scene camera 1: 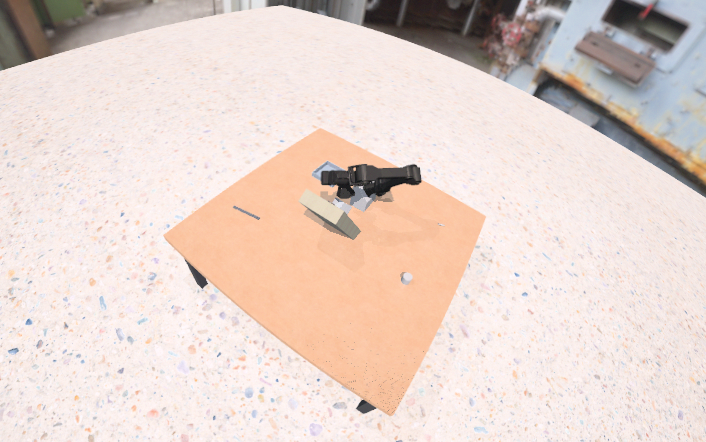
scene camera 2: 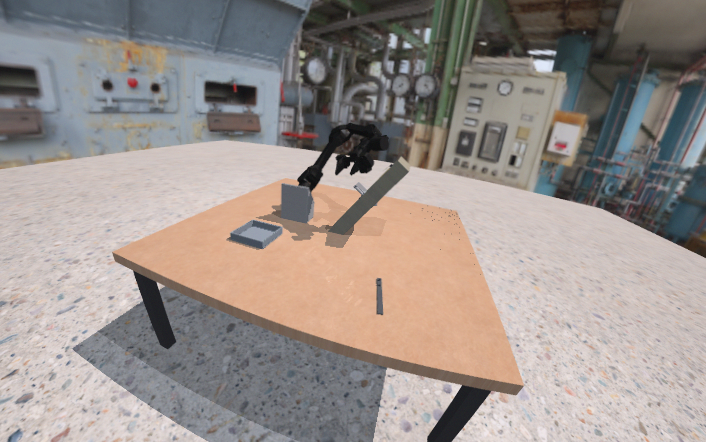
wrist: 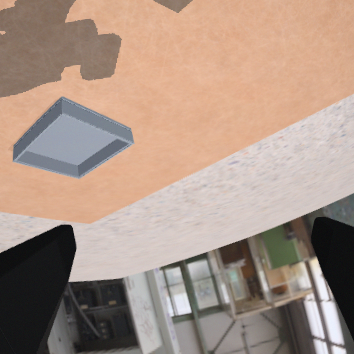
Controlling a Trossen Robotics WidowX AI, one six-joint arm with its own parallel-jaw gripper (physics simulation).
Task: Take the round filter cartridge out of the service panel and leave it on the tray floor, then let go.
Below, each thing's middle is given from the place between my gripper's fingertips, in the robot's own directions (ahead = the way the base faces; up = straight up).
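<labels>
My hand: far past the grey tray [scene camera 2: 255,233], a good way to the left of it, far above it.
</labels>
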